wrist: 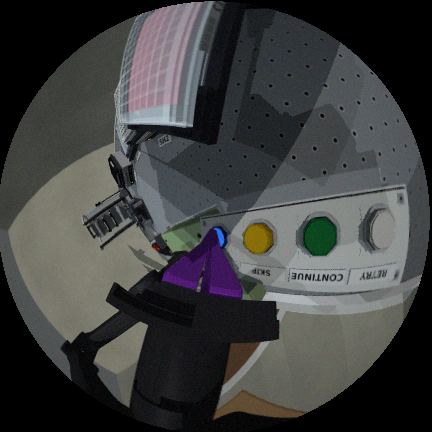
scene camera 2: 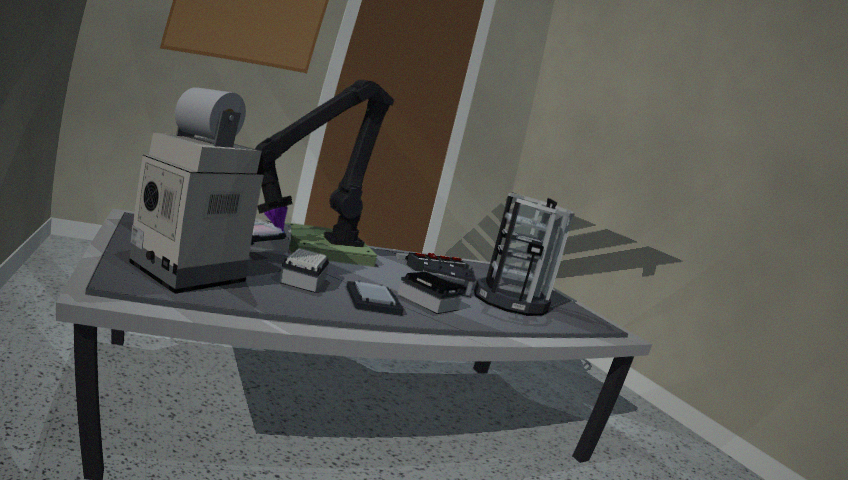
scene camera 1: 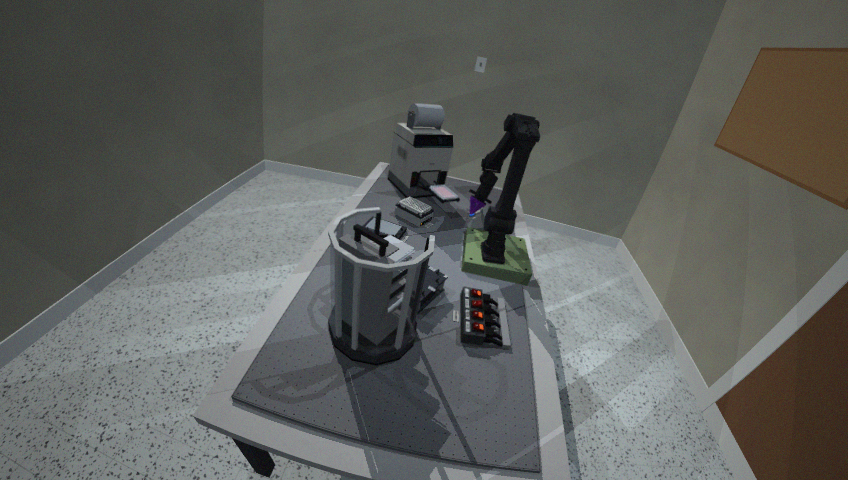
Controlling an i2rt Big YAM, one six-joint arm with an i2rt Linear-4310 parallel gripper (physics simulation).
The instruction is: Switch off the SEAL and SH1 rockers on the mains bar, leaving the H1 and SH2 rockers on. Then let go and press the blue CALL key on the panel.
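Pixels of known places: gripper, fingertip midpoint: (wrist: 211, 232) (scene camera 1: 470, 214); arm's base, origin of the base link: (scene camera 2: 343, 241) (scene camera 1: 492, 254).
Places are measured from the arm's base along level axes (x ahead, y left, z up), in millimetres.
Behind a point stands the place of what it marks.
Note:
My gripper (scene camera 1: 471, 212) {x 83, y -252, z 26 mm} (scene camera 2: 282, 228) {x 83, y -252, z 26 mm} (wrist: 211, 232) {x 83, y -252, z 26 mm} is shut and empty, its purple fingertips together and pointing down at the blue key (wrist: 220, 238) {x 74, y -260, z 27 mm} on the light panel (wrist: 345, 211) {x 61, y -374, z 15 mm}. In the wrist view the tips overlap the left part of the key; whether they touch it or press it down I cannot tell. The key's label is hidden behind the fingers. The mains bar (scene camera 1: 471, 339) (scene camera 2: 447, 268) stands nearer scene camera 1 than the arm's green base. Three of its rockers glow orange, and the second rocker (scene camera 1: 477, 303) {x 81, y 307, z 10 mm} from the base looks darker red. Their labels are unreadable.
Yellow SKIP (wrist: 258, 238) {x 68, y -306, z 29 mm}, green CONTINUE (wrist: 320, 236) {x 58, y -352, z 29 mm} and white RETRY (wrist: 382, 229) keys are in line beside the blue one. A pink-topped plate (scene camera 1: 443, 192) {x 216, y -346, z 64 mm} (wrist: 157, 65) juts from the grey machine (scene camera 1: 431, 160) {x 298, y -477, z 164 mm} (scene camera 2: 220, 226) {x 449, y -521, z 109 mm} near the gripper. A round rack (scene camera 1: 371, 350) {x 369, y 554, z 11 mm} (scene camera 2: 511, 301) {x 477, y 355, z -7 mm} stands beyond the bar.

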